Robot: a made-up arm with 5 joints. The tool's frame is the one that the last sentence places. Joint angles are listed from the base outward.
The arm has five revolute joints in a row. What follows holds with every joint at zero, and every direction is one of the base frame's. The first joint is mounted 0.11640 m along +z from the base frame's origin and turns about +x. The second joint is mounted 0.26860 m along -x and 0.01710 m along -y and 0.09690 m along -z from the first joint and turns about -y. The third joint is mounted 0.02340 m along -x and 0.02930 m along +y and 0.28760 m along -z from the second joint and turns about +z. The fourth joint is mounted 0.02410 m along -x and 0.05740 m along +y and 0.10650 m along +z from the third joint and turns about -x. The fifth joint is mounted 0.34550 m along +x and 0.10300 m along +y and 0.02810 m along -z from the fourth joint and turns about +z. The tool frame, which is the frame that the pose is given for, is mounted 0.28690 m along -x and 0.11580 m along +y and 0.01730 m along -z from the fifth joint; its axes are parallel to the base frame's.
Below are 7 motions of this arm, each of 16 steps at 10 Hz.
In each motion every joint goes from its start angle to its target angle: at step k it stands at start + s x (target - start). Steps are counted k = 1, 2, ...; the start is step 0. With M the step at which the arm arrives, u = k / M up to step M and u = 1 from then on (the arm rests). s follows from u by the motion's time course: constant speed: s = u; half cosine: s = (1 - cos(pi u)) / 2; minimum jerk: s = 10 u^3 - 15 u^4 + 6 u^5.
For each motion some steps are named. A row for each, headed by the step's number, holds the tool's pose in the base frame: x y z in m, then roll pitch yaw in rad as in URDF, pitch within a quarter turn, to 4 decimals.
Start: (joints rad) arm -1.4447 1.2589 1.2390 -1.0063 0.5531
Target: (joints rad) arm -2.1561 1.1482 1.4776 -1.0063 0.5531
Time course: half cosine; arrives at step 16
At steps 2, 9, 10, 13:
2: -0.1561 -0.2676 0.0227 0.7258 1.0712 2.6432
9: -0.1697 -0.2903 0.1520 1.8406 1.0465 -2.7127
10: -0.1720 -0.2881 0.1744 1.9856 1.0016 -2.6014
13: -0.1775 -0.2754 0.2270 2.2611 0.8699 -2.4102

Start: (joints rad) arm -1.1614 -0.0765 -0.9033 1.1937 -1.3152
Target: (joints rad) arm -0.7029 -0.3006 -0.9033 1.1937 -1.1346
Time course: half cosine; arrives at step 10
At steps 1, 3, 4, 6, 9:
1: 0.0125 -0.7082 -0.0171 2.2268 -0.8557 1.6415
3: -0.0183 -0.7005 -0.0881 2.2796 -0.9649 1.5506
4: -0.0423 -0.6889 -0.1417 2.3439 -1.0463 1.4603
6: -0.0963 -0.6461 -0.2548 2.6186 -1.2073 1.1369
9: -0.1530 -0.5787 -0.3602 -3.0432 -1.2948 0.4766

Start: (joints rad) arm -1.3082 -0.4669 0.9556 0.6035 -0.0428
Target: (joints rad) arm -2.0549 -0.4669 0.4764 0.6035 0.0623
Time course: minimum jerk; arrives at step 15
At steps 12, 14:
12: -0.5029 -0.4037 0.0861 -2.5951 0.3016 -0.6736
14: -0.4979 -0.4060 0.1032 -2.6260 0.2548 -0.6763

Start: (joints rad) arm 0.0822 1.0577 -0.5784 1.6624 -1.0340
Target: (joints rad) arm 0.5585 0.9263 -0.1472 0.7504 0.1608
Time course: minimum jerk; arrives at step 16
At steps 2, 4, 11, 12, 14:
2: 0.3343 -0.1290 -0.1139 0.5327 -0.9446 -2.5954
4: 0.3285 -0.0663 -0.1219 0.3884 -0.9340 -2.3498
11: 0.0832 0.2741 -0.0611 -0.0103 -0.6507 -0.8468
12: 0.0496 0.2821 -0.0504 -0.0006 -0.6430 -0.7159
14: 0.0134 0.2846 -0.0394 0.0129 -0.6451 -0.5677

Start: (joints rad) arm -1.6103 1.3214 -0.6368 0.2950 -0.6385
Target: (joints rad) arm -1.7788 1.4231 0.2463 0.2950 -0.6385
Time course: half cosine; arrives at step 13
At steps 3, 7, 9, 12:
3: 0.1269 0.1133 -0.1648 -2.1535 -1.0512 1.7178
7: 0.0930 -0.0239 -0.2647 -1.9658 -0.6115 1.6117
9: 0.0772 -0.1105 -0.2865 -1.9123 -0.3809 1.6032
12: 0.0650 -0.1921 -0.2867 -1.8721 -0.1725 1.6070

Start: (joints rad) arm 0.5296 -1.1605 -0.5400 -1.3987 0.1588
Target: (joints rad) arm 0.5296 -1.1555 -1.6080 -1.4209 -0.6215
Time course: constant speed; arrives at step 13
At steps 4, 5, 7, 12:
4: -0.1773 0.1517 -0.0049 0.5901 1.1617 -1.1006
5: -0.1579 0.1387 -0.0169 0.3763 1.1243 -1.3474
7: -0.1226 0.1046 -0.0407 0.0895 1.0020 -1.7159
12: -0.0648 -0.0243 -0.0814 -0.1161 0.6172 -2.2288

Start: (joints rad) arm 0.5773 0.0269 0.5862 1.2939 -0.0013
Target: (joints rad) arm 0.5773 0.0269 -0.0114 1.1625 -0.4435
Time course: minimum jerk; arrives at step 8
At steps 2, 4, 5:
2: -0.2862 0.3660 -0.2587 -0.7661 -0.3299 0.4040
4: -0.2460 0.4166 -0.2755 -0.6309 -0.3128 0.0470
5: -0.2134 0.4395 -0.2848 -0.5760 -0.2892 -0.1559

